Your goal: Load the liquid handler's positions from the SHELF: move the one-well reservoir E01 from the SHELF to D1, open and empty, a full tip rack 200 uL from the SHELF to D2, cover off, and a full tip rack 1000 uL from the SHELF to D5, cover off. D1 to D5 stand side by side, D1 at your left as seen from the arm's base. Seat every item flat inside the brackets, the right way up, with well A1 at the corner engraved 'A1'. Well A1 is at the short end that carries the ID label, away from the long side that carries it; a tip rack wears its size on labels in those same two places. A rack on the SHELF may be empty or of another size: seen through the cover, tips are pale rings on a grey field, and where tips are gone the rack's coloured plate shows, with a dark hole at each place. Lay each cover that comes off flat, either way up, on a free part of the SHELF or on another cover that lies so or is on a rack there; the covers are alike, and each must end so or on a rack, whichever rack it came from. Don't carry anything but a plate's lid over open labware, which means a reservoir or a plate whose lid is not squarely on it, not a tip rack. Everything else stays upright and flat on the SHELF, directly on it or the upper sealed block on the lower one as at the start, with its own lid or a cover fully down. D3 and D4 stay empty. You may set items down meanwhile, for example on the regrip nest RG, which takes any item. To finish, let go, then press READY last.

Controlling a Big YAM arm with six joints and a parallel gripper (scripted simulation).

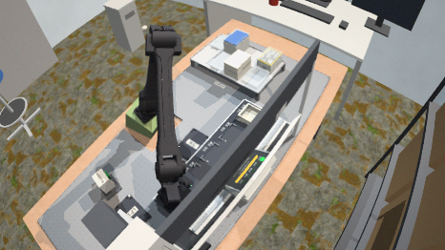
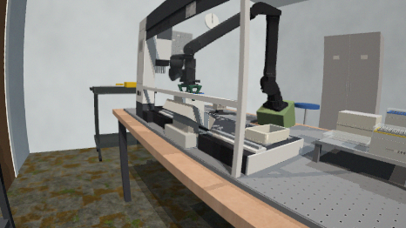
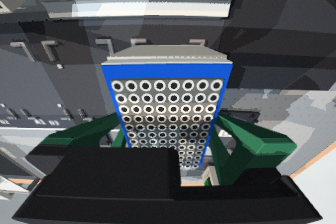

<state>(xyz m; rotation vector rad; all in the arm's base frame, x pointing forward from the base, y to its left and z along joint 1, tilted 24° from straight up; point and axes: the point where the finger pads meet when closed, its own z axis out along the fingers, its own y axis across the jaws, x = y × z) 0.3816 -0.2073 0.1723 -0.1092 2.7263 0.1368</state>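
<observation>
Right now the blue tip rack is 10 mm to the right of my hand and 10 mm behind it. Also, from my hand: regrip nest RG (230 mm to the left, 190 mm behind, 120 mm below); dark pad labelled LP1 (190 mm to the right, 130 mm behind, 120 mm below); white label (230 mm to the left, 190 mm behind, 120 mm below).
</observation>
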